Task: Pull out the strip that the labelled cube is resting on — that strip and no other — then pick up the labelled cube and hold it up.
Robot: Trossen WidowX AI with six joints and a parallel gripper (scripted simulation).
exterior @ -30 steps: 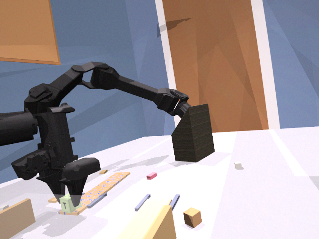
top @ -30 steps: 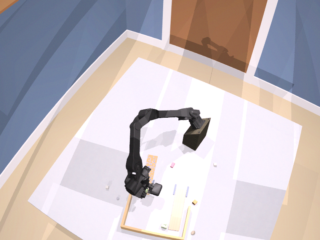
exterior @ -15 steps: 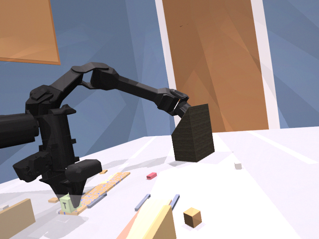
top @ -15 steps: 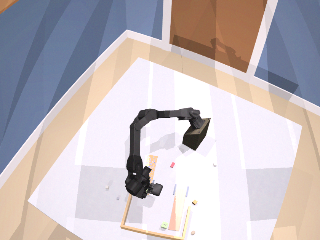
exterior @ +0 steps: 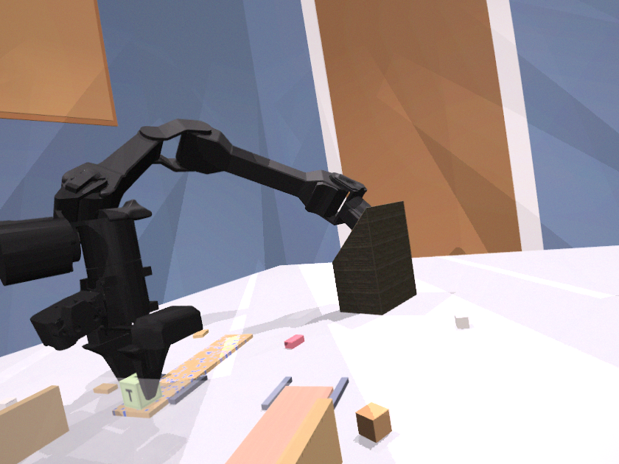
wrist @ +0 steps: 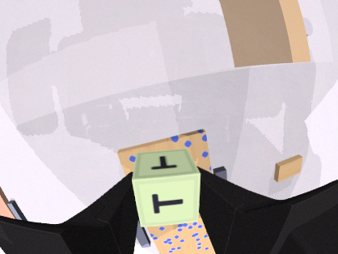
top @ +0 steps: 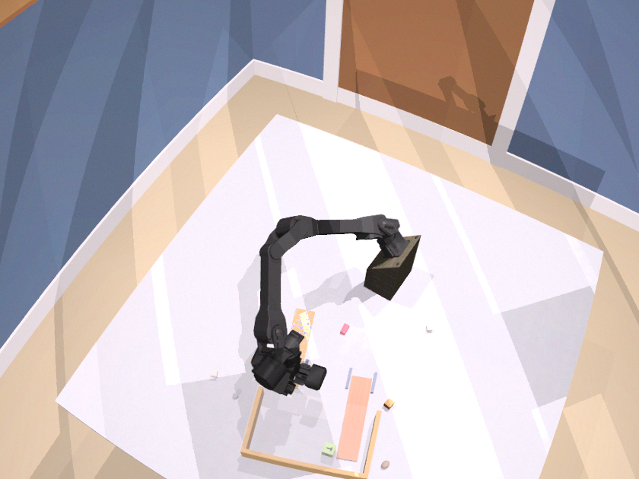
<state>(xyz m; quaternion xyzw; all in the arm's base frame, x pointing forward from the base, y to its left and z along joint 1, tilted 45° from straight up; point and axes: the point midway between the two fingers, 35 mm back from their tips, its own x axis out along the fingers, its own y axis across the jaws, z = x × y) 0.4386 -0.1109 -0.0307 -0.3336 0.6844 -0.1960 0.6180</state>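
Now: gripper tip 220 mm past the pink block, 40 mm to the right of it and 10 mm above it. The rest, counted from my gripper tip: orange cube: 90 mm behind, 260 mm to the left.
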